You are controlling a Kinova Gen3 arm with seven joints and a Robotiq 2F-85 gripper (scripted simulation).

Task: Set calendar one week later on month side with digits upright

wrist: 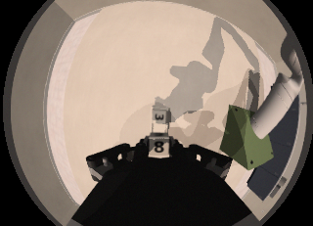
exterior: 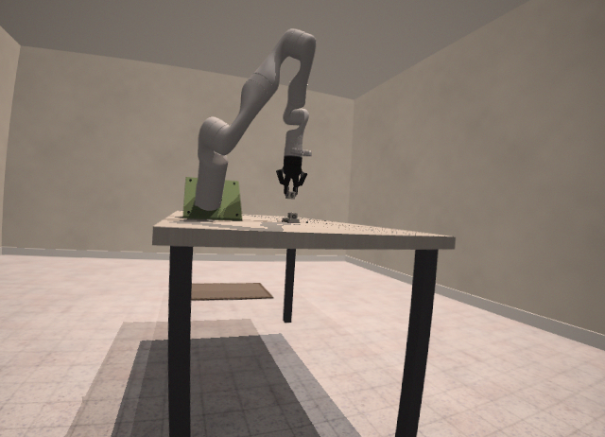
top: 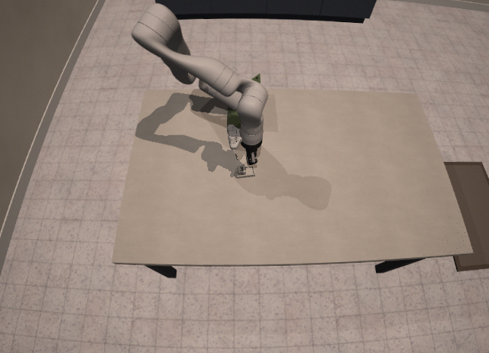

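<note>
Now: the white tray 20 mm to the right of my hand and 120 mm below it.
</note>
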